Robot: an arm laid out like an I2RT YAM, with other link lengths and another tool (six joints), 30 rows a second.
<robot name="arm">
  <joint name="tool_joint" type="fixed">
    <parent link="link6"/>
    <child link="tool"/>
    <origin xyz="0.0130 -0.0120 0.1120" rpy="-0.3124 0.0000 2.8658"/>
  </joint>
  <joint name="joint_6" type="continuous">
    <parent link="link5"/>
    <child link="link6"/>
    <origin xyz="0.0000 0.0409 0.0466" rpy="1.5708 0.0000 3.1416"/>
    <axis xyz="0 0 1"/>
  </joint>
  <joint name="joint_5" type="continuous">
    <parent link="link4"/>
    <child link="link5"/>
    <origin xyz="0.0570 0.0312 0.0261" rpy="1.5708 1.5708 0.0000"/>
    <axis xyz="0 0 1"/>
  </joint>
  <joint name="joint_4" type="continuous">
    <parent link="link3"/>
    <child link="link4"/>
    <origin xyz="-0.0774 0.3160 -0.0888" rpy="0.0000 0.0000 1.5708"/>
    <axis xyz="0 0 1"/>
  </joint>
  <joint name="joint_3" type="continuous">
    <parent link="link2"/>
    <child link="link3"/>
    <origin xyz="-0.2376 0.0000 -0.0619" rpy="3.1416 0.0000 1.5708"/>
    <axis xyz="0 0 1"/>
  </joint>
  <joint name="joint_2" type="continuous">
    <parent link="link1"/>
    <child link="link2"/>
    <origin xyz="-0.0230 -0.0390 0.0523" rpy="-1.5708 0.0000 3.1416"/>
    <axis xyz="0 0 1"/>
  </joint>
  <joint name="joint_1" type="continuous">
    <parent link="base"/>
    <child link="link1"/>
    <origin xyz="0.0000 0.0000 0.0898" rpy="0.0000 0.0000 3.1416"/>
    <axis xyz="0 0 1"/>
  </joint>
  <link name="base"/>
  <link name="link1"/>
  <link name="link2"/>
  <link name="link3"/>
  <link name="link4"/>
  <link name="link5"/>
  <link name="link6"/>
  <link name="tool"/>
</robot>
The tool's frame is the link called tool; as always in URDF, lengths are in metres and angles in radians. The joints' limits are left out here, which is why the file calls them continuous.
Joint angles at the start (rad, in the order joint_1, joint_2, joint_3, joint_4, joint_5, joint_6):
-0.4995, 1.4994, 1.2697, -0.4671, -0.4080, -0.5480
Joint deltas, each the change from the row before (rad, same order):
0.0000, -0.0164, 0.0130, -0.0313, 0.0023, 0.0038
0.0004, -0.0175, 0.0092, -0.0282, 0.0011, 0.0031
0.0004, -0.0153, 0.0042, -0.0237, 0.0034, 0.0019
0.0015, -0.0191, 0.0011, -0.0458, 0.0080, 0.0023
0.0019, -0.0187, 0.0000, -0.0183, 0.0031, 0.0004
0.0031, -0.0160, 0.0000, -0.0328, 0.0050, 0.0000
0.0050, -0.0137, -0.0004, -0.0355, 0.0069, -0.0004
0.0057, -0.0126, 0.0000, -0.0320, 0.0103, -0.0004
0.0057, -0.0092, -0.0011, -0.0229, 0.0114, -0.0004
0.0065, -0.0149, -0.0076, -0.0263, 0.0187, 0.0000
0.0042, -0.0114, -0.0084, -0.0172, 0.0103, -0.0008
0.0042, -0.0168, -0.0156, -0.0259, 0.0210, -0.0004
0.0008, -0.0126, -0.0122, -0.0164, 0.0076, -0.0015
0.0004, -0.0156, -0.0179, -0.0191, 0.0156, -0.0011
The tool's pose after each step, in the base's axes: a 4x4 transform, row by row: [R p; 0 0 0 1], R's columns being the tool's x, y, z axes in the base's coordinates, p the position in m. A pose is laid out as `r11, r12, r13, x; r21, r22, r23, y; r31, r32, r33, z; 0, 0, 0, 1`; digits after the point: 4 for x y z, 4 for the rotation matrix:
-0.2936, 0.2403, 0.9252, 0.4680; 0.8743, 0.4590, 0.1582, -0.1464; -0.3866, 0.8553, -0.3448, 0.2647; 0, 0, 0, 1
-0.2922, 0.2428, 0.9250, 0.4638; 0.8759, 0.4562, 0.1570, -0.1441; -0.3839, 0.8561, -0.3460, 0.2727; 0, 0, 0, 1
-0.2911, 0.2484, 0.9239, 0.4597; 0.8775, 0.4540, 0.1545, -0.1423; -0.3811, 0.8557, -0.3501, 0.2778; 0, 0, 0, 1
-0.2952, 0.2724, 0.9158, 0.4522; 0.8828, 0.4444, 0.1524, -0.1387; -0.3654, 0.8534, -0.3717, 0.2796; 0, 0, 0, 1
-0.2949, 0.2732, 0.9156, 0.4479; 0.8823, 0.4457, 0.1512, -0.1359; -0.3667, 0.8525, -0.3725, 0.2849; 0, 0, 0, 1
-0.3003, 0.2875, 0.9095, 0.4423; 0.8843, 0.4412, 0.1525, -0.1321; -0.3574, 0.8501, -0.3867, 0.2868; 0, 0, 0, 1
-0.3082, 0.3059, 0.9008, 0.4366; 0.8864, 0.4363, 0.1551, -0.1277; -0.3455, 0.8462, -0.4056, 0.2869; 0, 0, 0, 1
-0.3140, 0.3238, 0.8925, 0.4314; 0.8876, 0.4339, 0.1548, -0.1237; -0.3371, 0.8408, -0.4236, 0.2872; 0, 0, 0, 1
-0.3178, 0.3388, 0.8855, 0.4275; 0.8880, 0.4338, 0.1527, -0.1208; -0.3324, 0.8349, -0.4387, 0.2869; 0, 0, 0, 1
-0.3198, 0.3607, 0.8761, 0.4217; 0.8889, 0.4344, 0.1456, -0.1177; -0.3281, 0.8253, -0.4596, 0.2852; 0, 0, 0, 1
-0.3231, 0.3749, 0.8689, 0.4174; 0.8893, 0.4344, 0.1432, -0.1152; -0.3238, 0.8190, -0.4738, 0.2832; 0, 0, 0, 1
-0.3241, 0.4027, 0.8561, 0.4101; 0.8912, 0.4335, 0.1335, -0.1130; -0.3173, 0.8062, -0.4994, 0.2786; 0, 0, 0, 1
-0.3267, 0.4176, 0.8479, 0.4051; 0.8925, 0.4315, 0.1314, -0.1114; -0.3110, 0.7996, -0.5137, 0.2756; 0, 0, 0, 1
-0.3265, 0.4408, 0.8361, 0.3983; 0.8947, 0.4295, 0.1230, -0.1104; -0.3048, 0.7882, -0.5346, 0.2706; 0, 0, 0, 1

